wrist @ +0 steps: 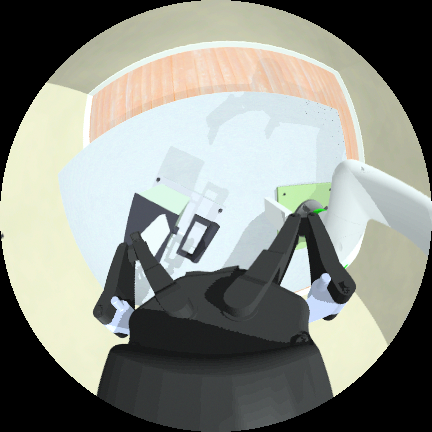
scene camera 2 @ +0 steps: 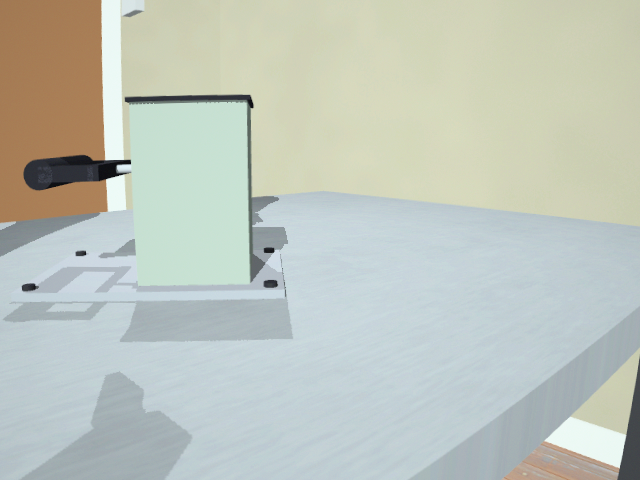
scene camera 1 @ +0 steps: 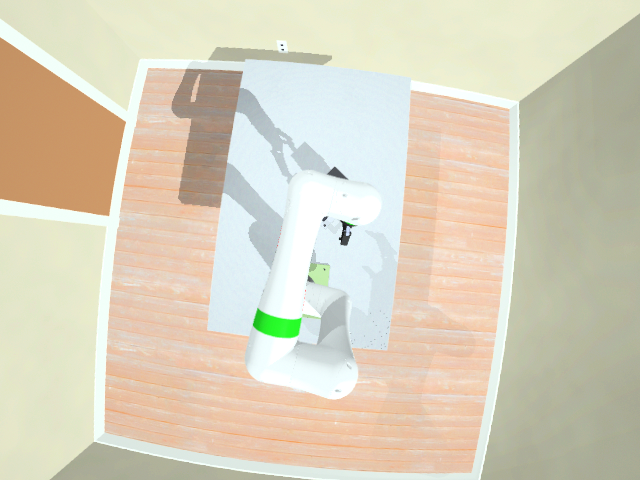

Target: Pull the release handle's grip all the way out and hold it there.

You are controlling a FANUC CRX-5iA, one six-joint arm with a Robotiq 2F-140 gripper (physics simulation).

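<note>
The release handle's pale green housing (scene camera 2: 191, 191) (wrist: 165, 195) stands upright with a dark lid (scene camera 1: 337, 172) (scene camera 2: 191, 98) (wrist: 137, 215). Its black frame-shaped grip (scene camera 2: 56, 173) (wrist: 209, 239) sticks out from one side on a light rod (scene camera 2: 124, 168), a short gap away from the housing. In scene camera 1 the arm hides the grip and most of the housing. My gripper (wrist: 214, 214) is open and empty, its fingers wide apart. In the wrist view the left finger overlaps the housing's lid, and the grip shows between the fingers, apart from them. One finger shows below the wrist in scene camera 1.
The housing's base plate (scene camera 2: 56, 296) has black bolts at its corners and lies on the grey table (scene camera 1: 361, 113) (scene camera 2: 387, 310) (wrist: 240, 175). The white arm (scene camera 1: 289, 258) (wrist: 345, 220) rises from a green mounting plate (scene camera 1: 321, 273) (wrist: 300, 192) and reaches over the table.
</note>
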